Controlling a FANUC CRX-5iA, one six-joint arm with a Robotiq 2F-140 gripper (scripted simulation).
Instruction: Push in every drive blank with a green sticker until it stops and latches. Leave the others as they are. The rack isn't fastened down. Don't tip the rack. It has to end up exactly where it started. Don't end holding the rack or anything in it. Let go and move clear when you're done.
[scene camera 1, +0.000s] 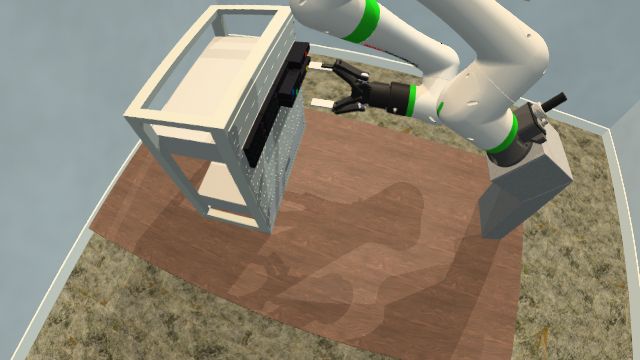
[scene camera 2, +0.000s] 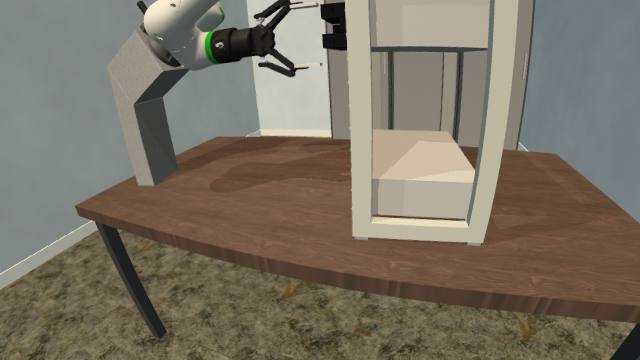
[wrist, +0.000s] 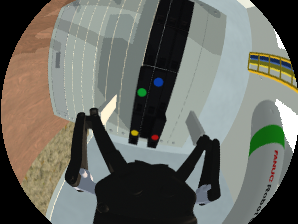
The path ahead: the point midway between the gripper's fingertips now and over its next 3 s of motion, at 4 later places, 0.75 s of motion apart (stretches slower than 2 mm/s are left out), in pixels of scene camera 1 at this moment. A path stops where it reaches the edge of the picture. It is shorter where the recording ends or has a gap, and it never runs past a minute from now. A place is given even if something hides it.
My gripper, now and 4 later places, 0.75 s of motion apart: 310, 84; 316, 66; 318, 54; 313, 56; 312, 82
